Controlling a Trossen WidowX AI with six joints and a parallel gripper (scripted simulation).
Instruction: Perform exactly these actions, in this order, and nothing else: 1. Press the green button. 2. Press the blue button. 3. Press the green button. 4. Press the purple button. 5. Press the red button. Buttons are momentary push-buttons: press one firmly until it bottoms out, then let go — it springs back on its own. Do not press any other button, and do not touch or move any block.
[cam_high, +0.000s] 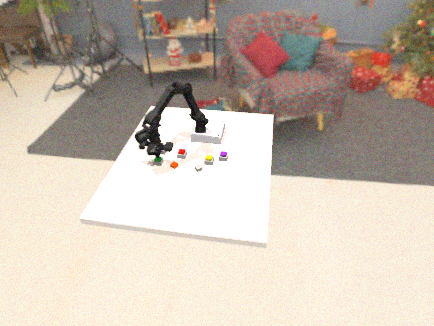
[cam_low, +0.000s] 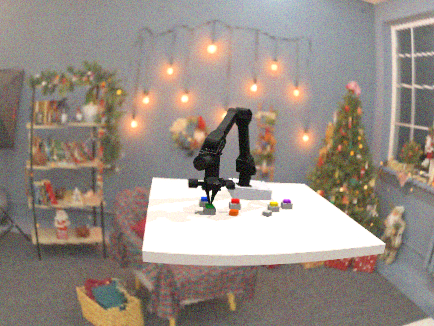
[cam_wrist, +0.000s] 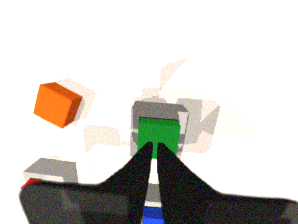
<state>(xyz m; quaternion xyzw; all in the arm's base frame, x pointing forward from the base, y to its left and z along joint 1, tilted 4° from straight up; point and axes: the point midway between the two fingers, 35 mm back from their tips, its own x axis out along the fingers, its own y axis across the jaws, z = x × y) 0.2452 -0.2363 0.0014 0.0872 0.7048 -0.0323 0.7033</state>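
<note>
My gripper tip is now 1 cm above the green button. The rest, counted from my gripper tip: blue button: 10 cm behind, 1 cm to the left, 1 cm below; then red button: 13 cm to the left, 6 cm behind, 1 cm below; then orange block: 9 cm to the left, 4 cm ahead, 3 cm below.
</note>
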